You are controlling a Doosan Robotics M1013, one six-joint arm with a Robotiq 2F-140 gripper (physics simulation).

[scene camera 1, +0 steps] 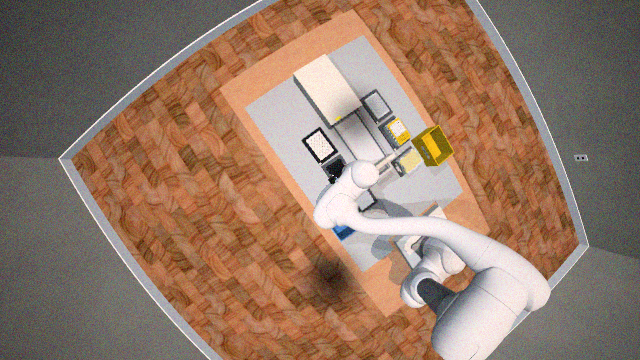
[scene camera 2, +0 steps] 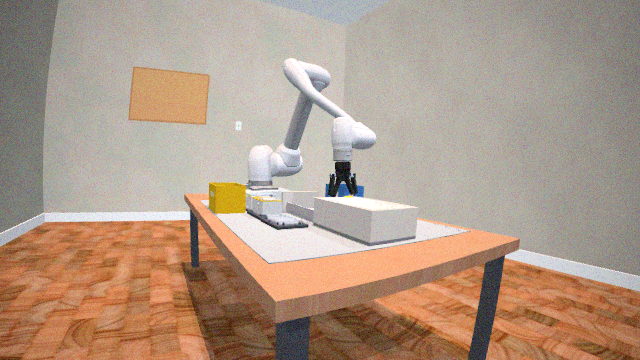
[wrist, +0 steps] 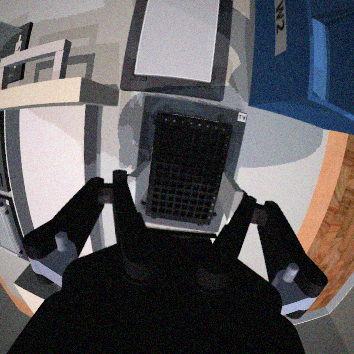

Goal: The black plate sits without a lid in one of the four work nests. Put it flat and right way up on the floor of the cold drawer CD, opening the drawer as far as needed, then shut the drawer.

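Frame: origin at the arm's base, x ahead, y left, z up, level; millimetres.
Where they show: gripper, between the fingertips: (scene camera 1: 338, 172) (wrist: 184, 177); arm's base, origin of its link: (scene camera 1: 428, 245) (scene camera 2: 260, 188).
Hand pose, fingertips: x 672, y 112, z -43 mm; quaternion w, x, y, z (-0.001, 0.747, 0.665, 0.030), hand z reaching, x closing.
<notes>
Things, the pixels of their top centre, and the offset from my fingertips. "spot": a spot on its surface instead.
- black plate, centre of its top: (wrist: 186, 174) (scene camera 1: 339, 173) dy +1, dx -8, dz +12 mm
- grey nest, a spot on its surface: (wrist: 238, 142) spot: dy +63, dx -44, dz -2 mm
- drawer, a spot on its surface: (wrist: 50, 140) spot: dy -181, dx -52, dz +4 mm
- dark frame with a light panel, centre of its top: (wrist: 178, 26) (scene camera 1: 361, 196) dy -8, dx -181, dz +6 mm
- blue bin, centre of its top: (scene camera 1: 342, 219) (scene camera 2: 344, 184) dy +154, dx -171, dz +106 mm
- black-rimmed white plate, centre of its top: (scene camera 1: 320, 145) dy -19, dx +166, dz +12 mm
- grey frame, centre of its top: (scene camera 2: 283, 217) (scene camera 1: 377, 105) dy -403, dx +126, dz +12 mm
- yellow bin, centre of its top: (scene camera 2: 226, 184) (scene camera 1: 438, 145) dy -491, dx -246, dz +106 mm
The black plate (wrist: 190, 160) (scene camera 1: 335, 166) lies lidless, flat and wells up, in the grey nest (wrist: 238, 142) labelled A1. My gripper (wrist: 184, 177) (scene camera 2: 344, 193) points down over it, its fingers shut on the plate's two sides; the pads partly hide these sides. In scene camera 2 the cabinet hides the plate and fingertips. The drawer (scene camera 1: 361, 140) (wrist: 50, 140) stands pulled out from the white cabinet (scene camera 1: 327, 87) (scene camera 2: 365, 215), its floor showing light. Its beige front panel (wrist: 40, 94) is left of the plate in the wrist view. Its CD label is not readable.
A dark frame with a light panel (wrist: 175, 40) adjoins the nest. A blue bin (wrist: 280, 85) (scene camera 1: 342, 231) stands nearby. A black-rimmed white plate (scene camera 1: 320, 145) lies on the nest's other side. Across the drawer are yellow-topped plates (scene camera 1: 398, 130) (scene camera 1: 409, 161), a grey frame (scene camera 1: 376, 105) and a yellow bin (scene camera 1: 432, 145) (scene camera 2: 227, 198).
</notes>
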